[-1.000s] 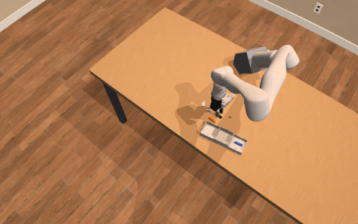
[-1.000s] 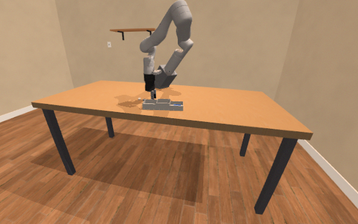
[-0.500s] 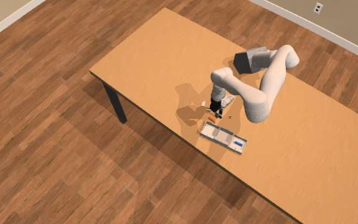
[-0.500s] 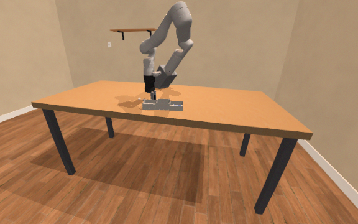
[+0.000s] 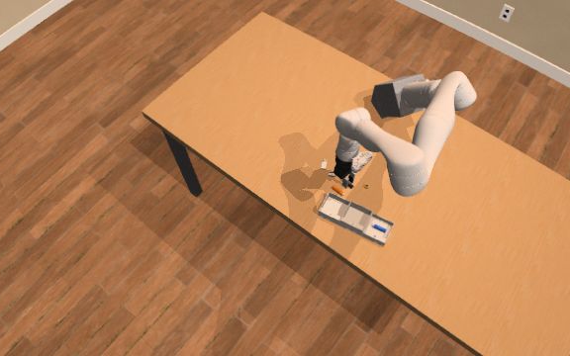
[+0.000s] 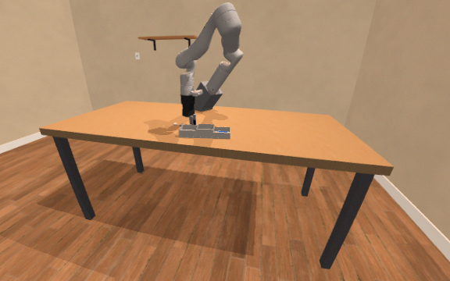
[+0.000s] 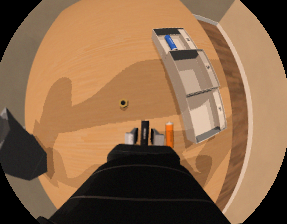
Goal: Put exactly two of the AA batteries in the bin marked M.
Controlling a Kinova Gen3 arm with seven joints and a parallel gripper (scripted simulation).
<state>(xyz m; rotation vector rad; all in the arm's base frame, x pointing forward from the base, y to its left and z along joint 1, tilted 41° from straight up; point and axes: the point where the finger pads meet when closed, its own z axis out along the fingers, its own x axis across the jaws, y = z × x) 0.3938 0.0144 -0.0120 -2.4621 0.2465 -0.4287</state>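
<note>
The black battery lies 10 mm below my hand. Round my hand: tiny yellowish thing 60 mm to the left, 40 mm behind, 20 mm below; grey thing 70 mm to the right, 10 mm below, 10 mm ahead; orange battery 50 mm ahead, 10 mm to the right, 10 mm below.
</note>
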